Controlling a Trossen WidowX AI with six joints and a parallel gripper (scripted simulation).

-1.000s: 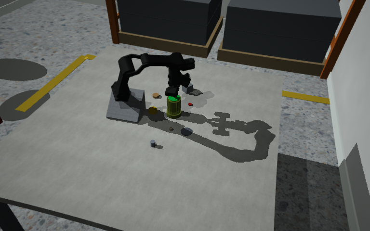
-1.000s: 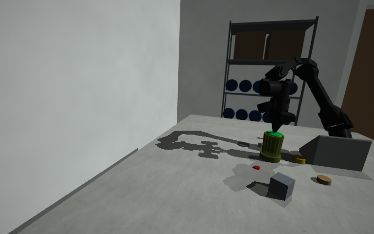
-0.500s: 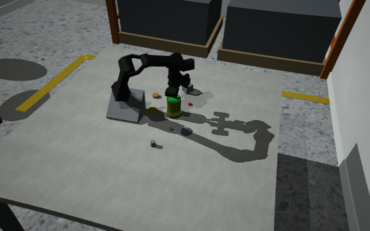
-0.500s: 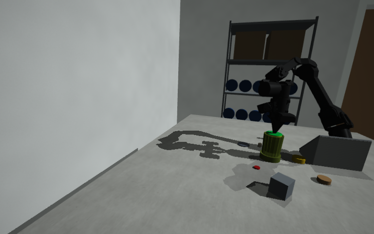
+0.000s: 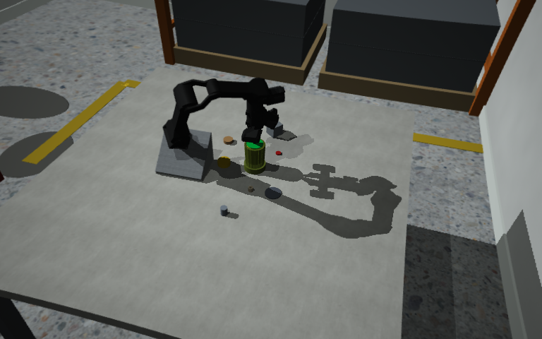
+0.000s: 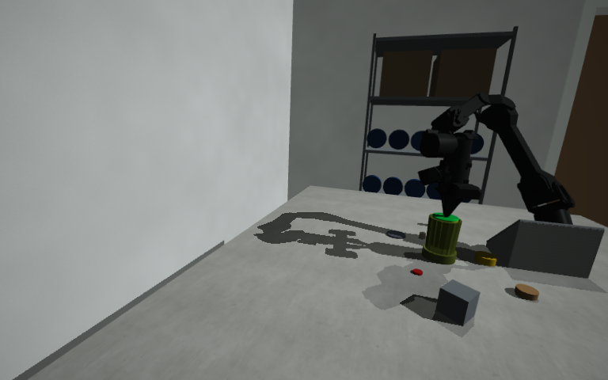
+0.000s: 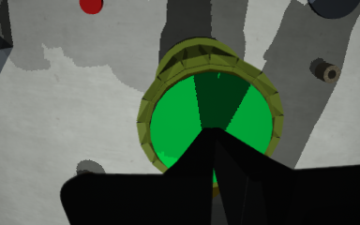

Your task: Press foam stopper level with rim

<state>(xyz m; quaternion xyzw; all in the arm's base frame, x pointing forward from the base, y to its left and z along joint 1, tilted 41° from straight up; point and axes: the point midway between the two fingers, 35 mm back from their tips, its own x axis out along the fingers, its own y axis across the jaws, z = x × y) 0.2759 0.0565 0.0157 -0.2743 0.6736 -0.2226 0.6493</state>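
Now: hand 5 cm above the green foam stopper. Also, from my hand: yellow ring 12 cm behind, 1 cm to the right, 14 cm below; then tiny brown piece 2 cm ahead, 13 cm to the right, 15 cm below; then red disc 7 cm ahead, 11 cm to the left, 15 cm below.
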